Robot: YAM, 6 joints.
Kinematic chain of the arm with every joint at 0, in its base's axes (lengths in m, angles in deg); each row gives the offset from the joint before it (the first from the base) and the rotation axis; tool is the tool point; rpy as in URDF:
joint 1: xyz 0 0 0.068 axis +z
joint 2: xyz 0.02 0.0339 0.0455 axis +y
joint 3: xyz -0.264 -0.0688 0 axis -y
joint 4: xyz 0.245 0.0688 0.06 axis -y
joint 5: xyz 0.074 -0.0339 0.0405 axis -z
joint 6: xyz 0.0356 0 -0.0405 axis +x
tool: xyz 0 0 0 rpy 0 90 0
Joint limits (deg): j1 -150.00..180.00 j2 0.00..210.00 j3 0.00..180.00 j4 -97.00..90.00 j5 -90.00..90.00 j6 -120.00..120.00
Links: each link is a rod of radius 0.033 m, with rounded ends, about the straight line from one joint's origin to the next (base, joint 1, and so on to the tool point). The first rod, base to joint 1, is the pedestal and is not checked.
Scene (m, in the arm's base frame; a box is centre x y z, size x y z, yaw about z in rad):
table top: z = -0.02
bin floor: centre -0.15 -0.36 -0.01 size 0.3 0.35 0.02 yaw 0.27
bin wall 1: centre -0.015 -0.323 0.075 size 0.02 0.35 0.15 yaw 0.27
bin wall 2: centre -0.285 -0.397 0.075 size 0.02 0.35 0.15 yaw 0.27
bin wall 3: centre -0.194 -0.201 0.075 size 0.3 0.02 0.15 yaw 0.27
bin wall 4: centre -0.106 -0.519 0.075 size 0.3 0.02 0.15 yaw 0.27
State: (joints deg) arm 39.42 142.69 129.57 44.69 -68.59 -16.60
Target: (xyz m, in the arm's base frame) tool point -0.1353 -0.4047 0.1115
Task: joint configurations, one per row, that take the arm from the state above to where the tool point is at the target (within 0.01 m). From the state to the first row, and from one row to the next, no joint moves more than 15 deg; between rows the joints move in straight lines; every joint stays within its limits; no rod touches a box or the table.
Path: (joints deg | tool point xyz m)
1: 24.64 135.00 128.17 47.63 -67.85 -11.63 | 0.4619 0.2481 0.3877
2: 9.85 127.30 126.77 50.58 -67.11 -6.65 | 0.4692 0.1148 0.4486
3: -4.93 119.61 125.37 53.52 -66.37 -1.68 | 0.4345 -0.0047 0.5032
4: -19.71 111.92 123.97 56.47 -65.63 3.30 | 0.3669 -0.0970 0.5508
5: -34.50 104.23 122.57 59.41 -64.89 8.27 | 0.2799 -0.1533 0.5905
6: -49.28 96.53 121.17 62.36 -64.15 13.25 | 0.1889 -0.1704 0.6219
7: -64.07 88.84 119.77 65.30 -63.41 18.22 | 0.1092 -0.1518 0.6442
8: -76.34 98.18 106.36 58.14 -66.82 9.52 | 0.1090 -0.3099 0.5497
9: -88.61 107.52 92.94 50.98 -70.23 0.81 | 0.0437 -0.4200 0.4127
10: -100.88 116.86 79.52 43.82 -73.64 -7.89 | -0.0521 -0.4522 0.2576
11: -113.15 126.20 66.11 36.65 -77.05 -16.60 | -0.1353 -0.4047 0.1115

